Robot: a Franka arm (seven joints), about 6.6 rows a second.
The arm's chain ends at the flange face. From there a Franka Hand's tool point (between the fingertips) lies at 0.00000 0.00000 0.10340 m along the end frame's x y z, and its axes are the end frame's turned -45 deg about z.
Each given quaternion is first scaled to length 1.
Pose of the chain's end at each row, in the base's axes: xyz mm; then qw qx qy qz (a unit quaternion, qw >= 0):
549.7, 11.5, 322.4, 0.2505, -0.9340, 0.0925, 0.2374
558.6, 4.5, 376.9, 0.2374, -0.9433, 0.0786, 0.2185
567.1, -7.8, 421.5, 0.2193, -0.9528, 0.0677, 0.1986
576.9, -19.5, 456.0, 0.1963, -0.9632, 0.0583, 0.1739
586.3, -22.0, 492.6, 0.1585, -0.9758, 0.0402, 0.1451
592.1, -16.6, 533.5, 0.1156, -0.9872, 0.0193, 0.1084
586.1, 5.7, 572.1, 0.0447, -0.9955, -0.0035, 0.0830
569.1, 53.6, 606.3, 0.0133, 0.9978, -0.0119, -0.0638
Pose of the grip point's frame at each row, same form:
508.6, 64.4, 243.6, 0.3223, -0.8983, -0.2720, 0.1235
519.8, 54.4, 295.0, 0.3029, -0.9015, -0.2884, 0.1110
531.0, 38.2, 336.2, 0.2786, -0.9062, -0.3021, 0.0996
544.6, 21.7, 366.8, 0.2479, -0.9122, -0.3147, 0.0855
558.3, 11.2, 398.7, 0.2020, -0.9169, -0.3363, 0.0734
570.4, 7.4, 435.3, 0.1483, -0.9194, -0.3599, 0.0559
569.0, 14.8, 470.5, 0.0731, -0.9184, -0.3842, 0.0596
555.9, 51.0, 503.8, 0.0121, -0.9264, -0.3708, 0.0640

